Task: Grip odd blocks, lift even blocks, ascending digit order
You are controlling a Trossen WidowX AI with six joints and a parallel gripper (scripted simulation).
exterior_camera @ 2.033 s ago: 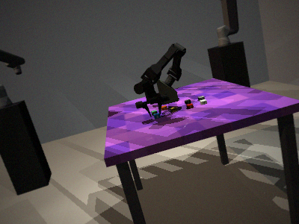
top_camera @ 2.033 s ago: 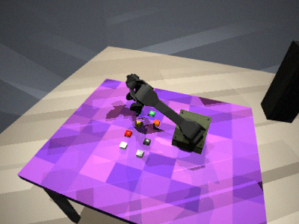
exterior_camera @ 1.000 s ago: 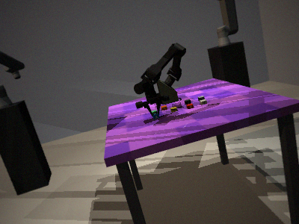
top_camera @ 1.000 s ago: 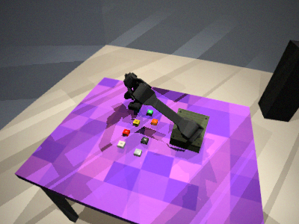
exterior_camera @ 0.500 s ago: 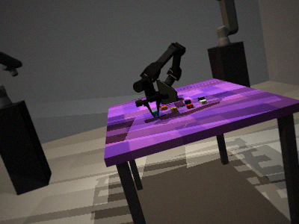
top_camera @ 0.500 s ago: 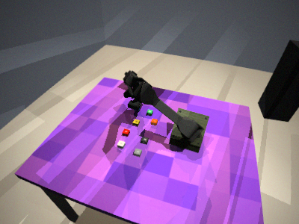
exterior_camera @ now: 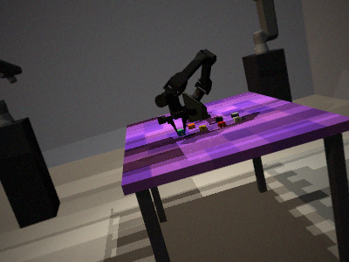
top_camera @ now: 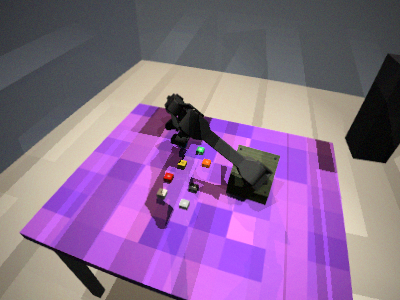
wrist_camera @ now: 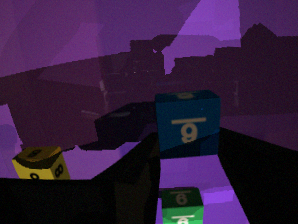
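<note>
Now: the orange block 120 mm behind my gripper tip, 90 mm to the left of it and 10 mm below it. Round my gripper tip: blue block (10 mm ahead); green block (80 mm behind, 10 mm to the left, 10 mm below); yellow block (110 mm to the left, 20 mm behind, 10 mm below).
</note>
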